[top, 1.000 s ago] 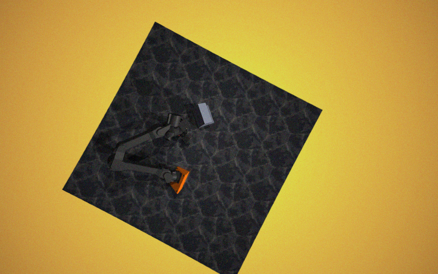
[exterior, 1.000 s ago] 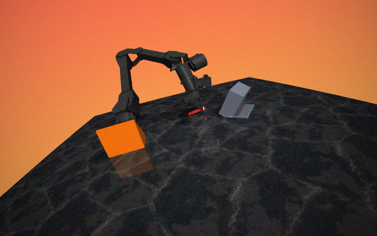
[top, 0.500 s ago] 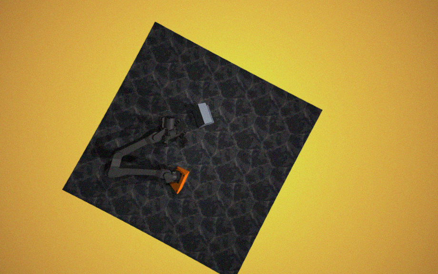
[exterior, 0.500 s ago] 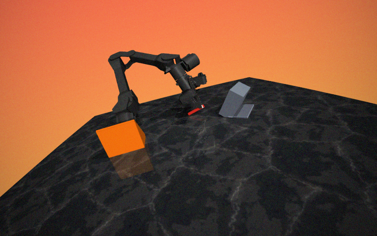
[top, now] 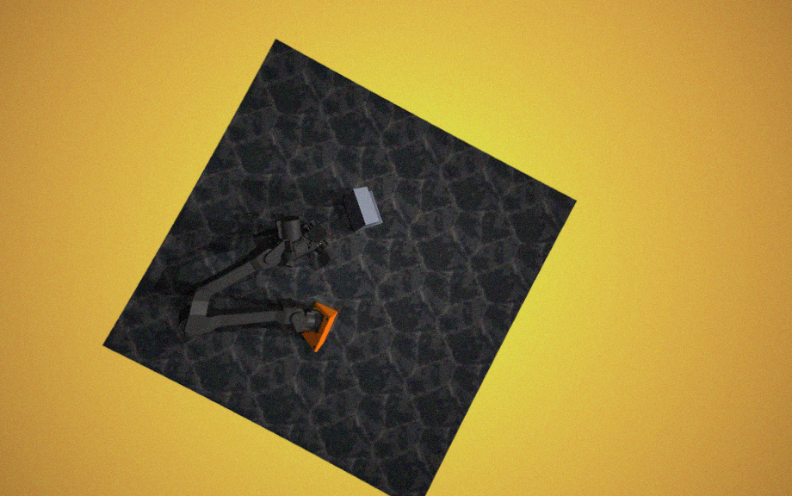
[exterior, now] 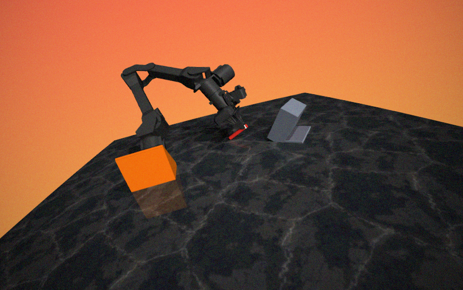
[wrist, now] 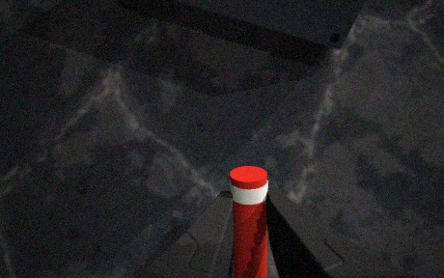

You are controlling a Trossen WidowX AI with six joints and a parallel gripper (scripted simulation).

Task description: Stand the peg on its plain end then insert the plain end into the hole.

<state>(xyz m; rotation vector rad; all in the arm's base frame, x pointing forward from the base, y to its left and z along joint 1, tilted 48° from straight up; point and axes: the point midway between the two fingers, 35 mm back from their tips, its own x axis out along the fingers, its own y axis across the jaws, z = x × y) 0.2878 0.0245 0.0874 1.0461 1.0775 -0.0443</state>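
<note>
Right now my gripper tip is 12 cm short of the grey sloped panel, 8 cm to the left of it and 1 cm below it. From my gripper tip the other things lie so: red peg (1 cm behind); then flat foot plate (14 cm ahead, 10 cm to the right, 4 cm below).
</note>
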